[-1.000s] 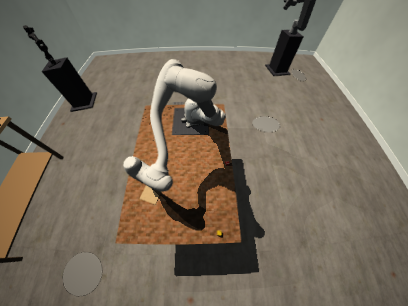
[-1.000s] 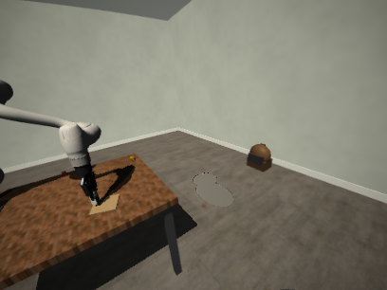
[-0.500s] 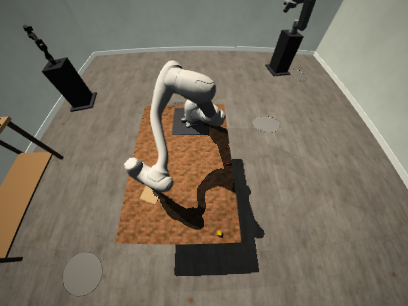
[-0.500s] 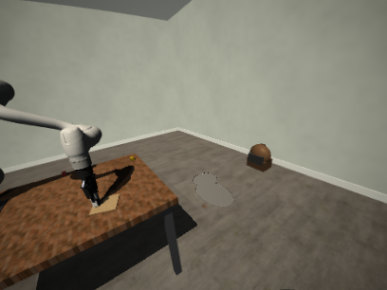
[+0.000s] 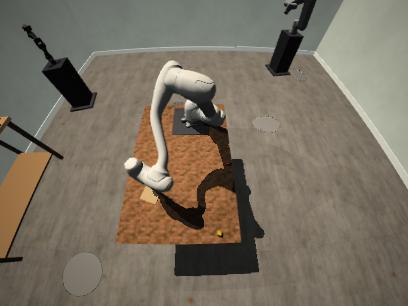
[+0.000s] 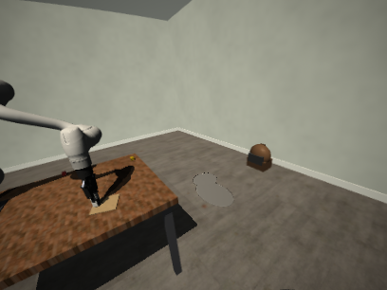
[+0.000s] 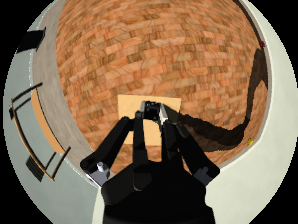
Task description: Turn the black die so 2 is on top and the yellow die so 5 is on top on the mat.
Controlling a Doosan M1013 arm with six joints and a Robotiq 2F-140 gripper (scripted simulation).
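My hand is 20 mm above the black die. The rest, counted from my hand: yellow die: 440 mm to the left, 430 mm ahead, 30 mm below; tan mat: 40 mm below, 40 mm ahead, 30 mm to the right; red die: 640 mm to the left, 100 mm behind, 30 mm below.
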